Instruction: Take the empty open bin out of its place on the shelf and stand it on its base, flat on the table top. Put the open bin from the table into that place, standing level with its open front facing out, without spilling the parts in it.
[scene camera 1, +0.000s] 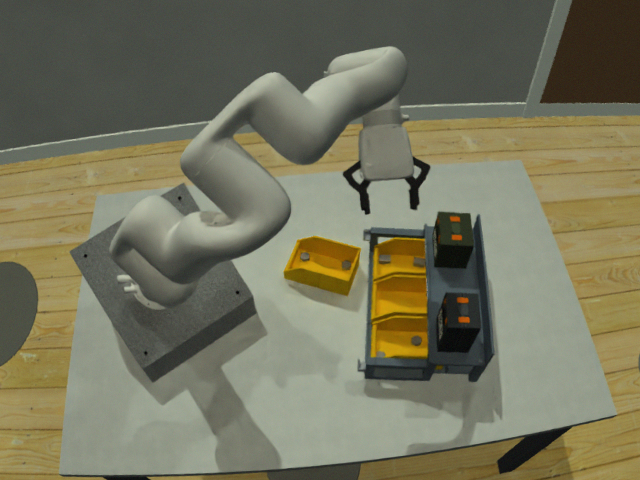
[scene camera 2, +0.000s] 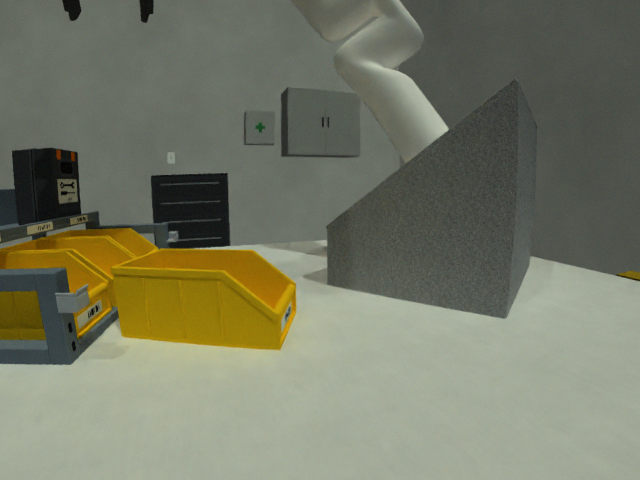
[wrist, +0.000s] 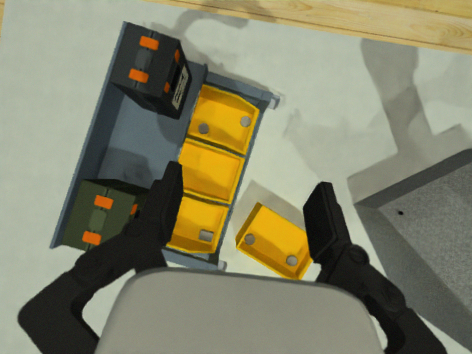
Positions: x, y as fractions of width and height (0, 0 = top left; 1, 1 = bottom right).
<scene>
I see my gripper (scene camera 1: 0.61, 0.44), a yellow bin (scene camera 1: 0.62, 0.62), a yellow bin (scene camera 2: 0.36, 0.62), a yellow bin (scene camera 1: 0.61, 0.70) and a yellow bin (scene camera 1: 0.63, 0.52).
My gripper is seen too in the wrist view (wrist: 0.52, 0.52).
</scene>
